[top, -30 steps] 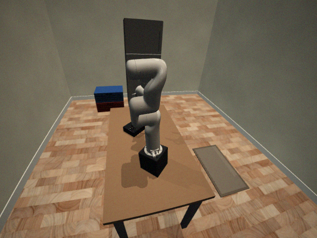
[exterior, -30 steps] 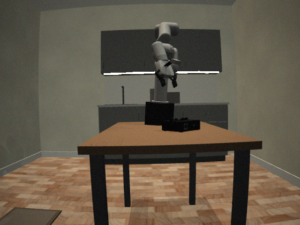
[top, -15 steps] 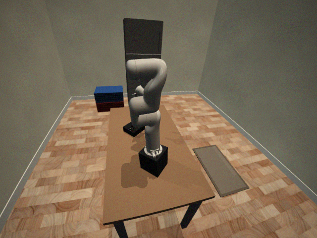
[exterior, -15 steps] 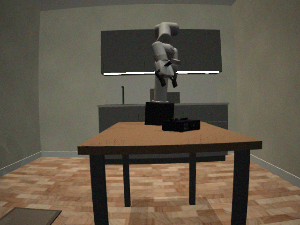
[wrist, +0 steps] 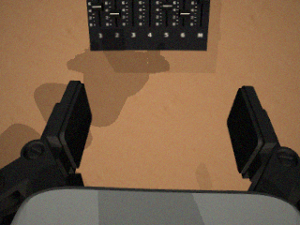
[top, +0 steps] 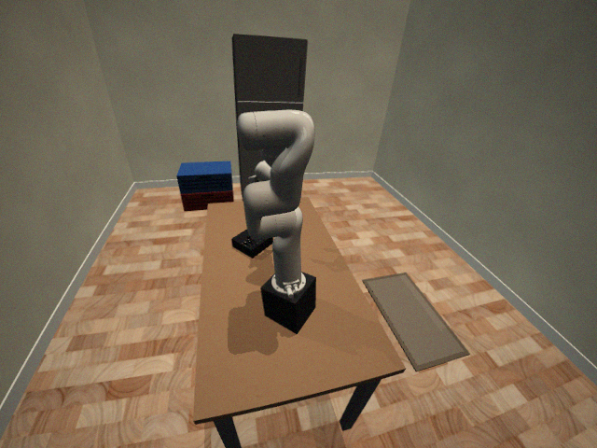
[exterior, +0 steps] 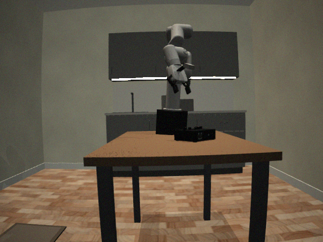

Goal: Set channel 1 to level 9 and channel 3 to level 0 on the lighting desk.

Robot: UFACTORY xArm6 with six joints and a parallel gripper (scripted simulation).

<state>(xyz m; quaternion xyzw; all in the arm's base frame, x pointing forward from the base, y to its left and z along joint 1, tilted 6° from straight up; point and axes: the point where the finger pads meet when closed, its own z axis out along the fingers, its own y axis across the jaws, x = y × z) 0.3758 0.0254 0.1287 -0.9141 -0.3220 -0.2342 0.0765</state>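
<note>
Now: hand 90 mm to the right of the fader cap and 190 mm above it.
</note>
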